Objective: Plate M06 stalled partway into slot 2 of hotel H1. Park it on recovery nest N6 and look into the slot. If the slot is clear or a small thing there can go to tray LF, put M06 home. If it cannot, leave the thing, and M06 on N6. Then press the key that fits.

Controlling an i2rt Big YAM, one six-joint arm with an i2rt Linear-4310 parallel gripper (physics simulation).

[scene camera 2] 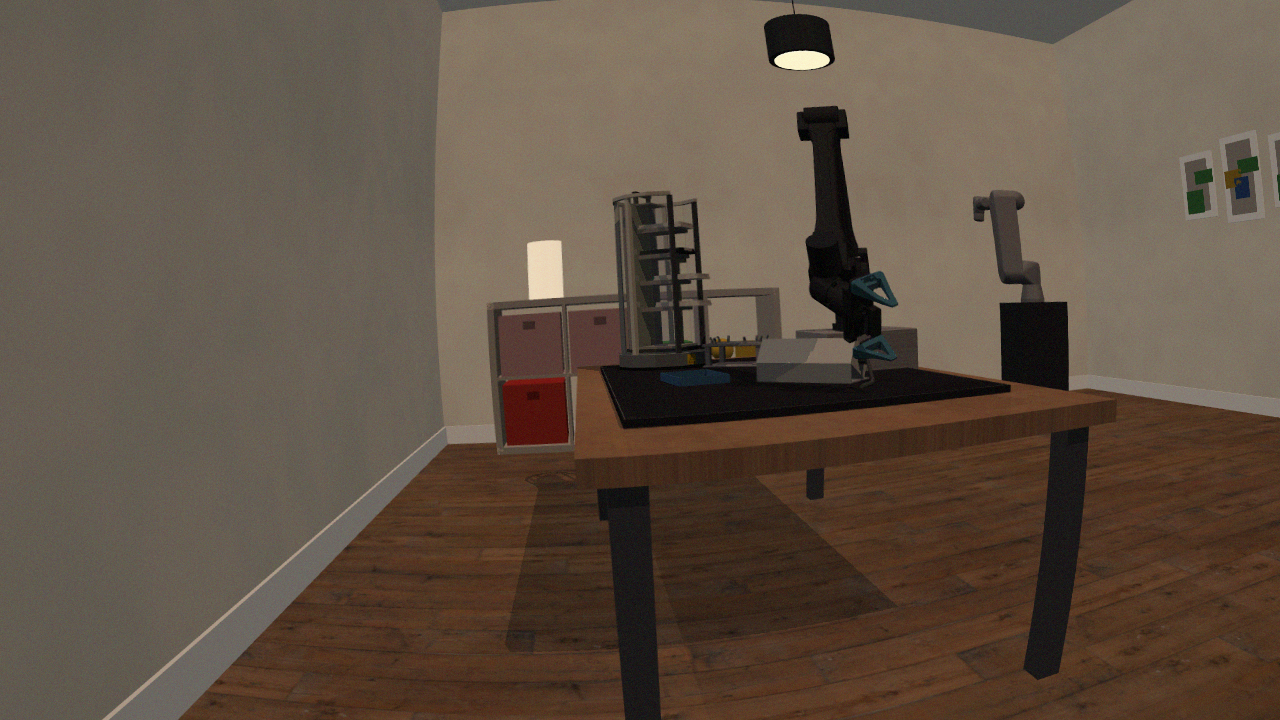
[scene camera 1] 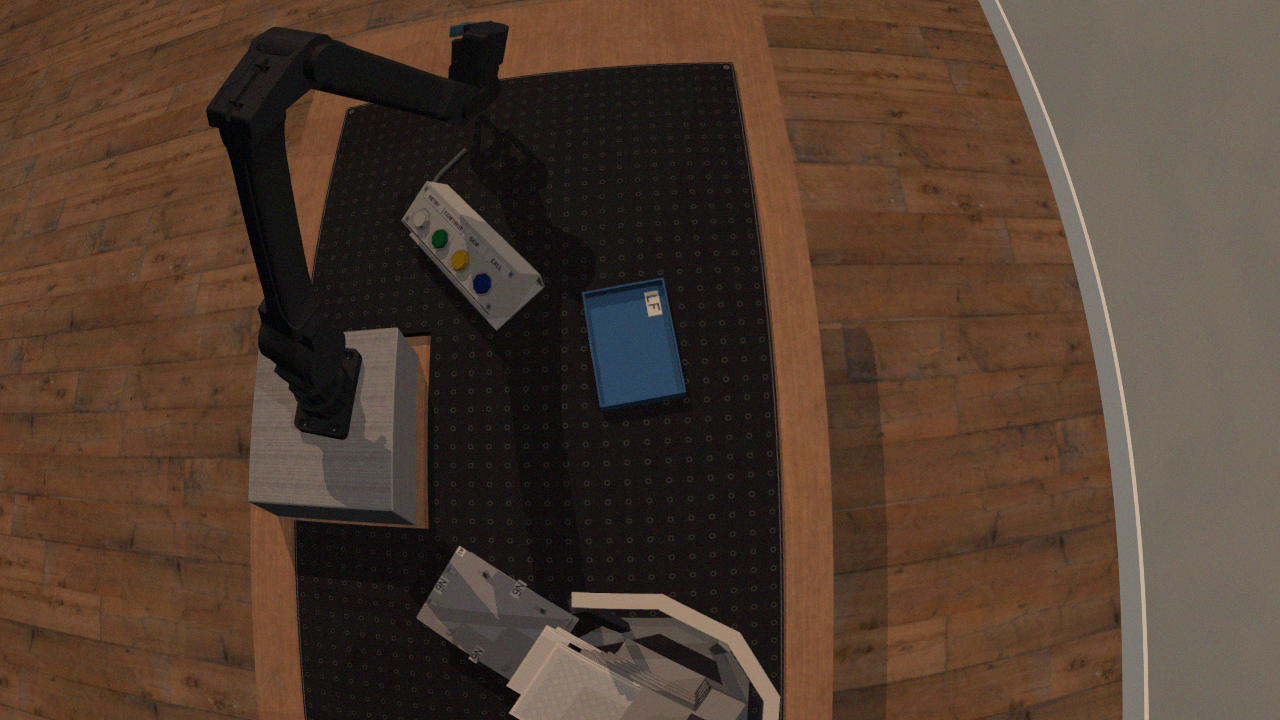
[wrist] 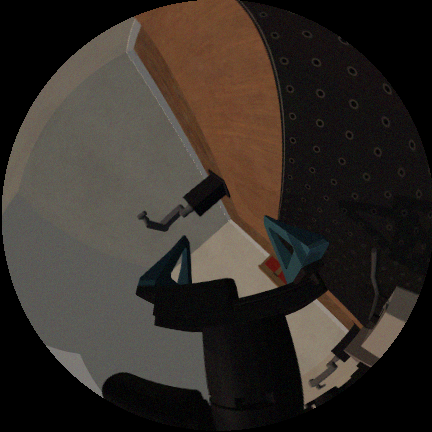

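Where they show: gripper, fingertip midpoint: (scene camera 2: 895, 333) (wrist: 224, 229); arm's base, link origin: (scene camera 1: 329, 392).
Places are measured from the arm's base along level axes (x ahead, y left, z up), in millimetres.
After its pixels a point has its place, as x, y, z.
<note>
My gripper (scene camera 2: 895, 331) @[60, 583, 13] (wrist: 224, 229) @[60, 583, 13] is open and empty. In scene camera 2 it stands sideways beside the grey key box (scene camera 1: 516, 288) @[233, 178, -32] (scene camera 2: 805, 360) @[165, 277, -45] (wrist: 384, 337). The box has white, green (scene camera 1: 439, 238) @[111, 239, -18], yellow (scene camera 1: 460, 259) @[151, 208, -17] and blue (scene camera 1: 481, 282) @[189, 176, -17] keys. Blue tray LF (scene camera 1: 635, 351) @[387, 128, -85] (scene camera 2: 693, 378) @[384, 217, -73] lies at mid-mat and looks empty. Grey nest N6 (scene camera 1: 496, 622) @[270, -253, -28] shows its labels, with no plate on its visible part. Hotel H1 (scene camera 1: 617, 600) @[450, -225, 377] (scene camera 2: 662, 360) @[463, -215, -63] stands beside it. Several plates sit in H1; I cannot tell which is M06. The inside of slot 2 is not readable.
The arm's grey pedestal (scene camera 1: 335, 474) @[32, -108, 0] stands at the left table edge in scene camera 1. A pale textured panel (scene camera 1: 577, 687) @[420, -304, 299] at H1 overhangs part of N6. A cable (scene camera 1: 450, 163) @[67, 403, -81] (wrist: 374, 280) @[51, 372, -84] leaves the key box. A shelf unit (scene camera 2: 565, 358) stands behind the table.
</note>
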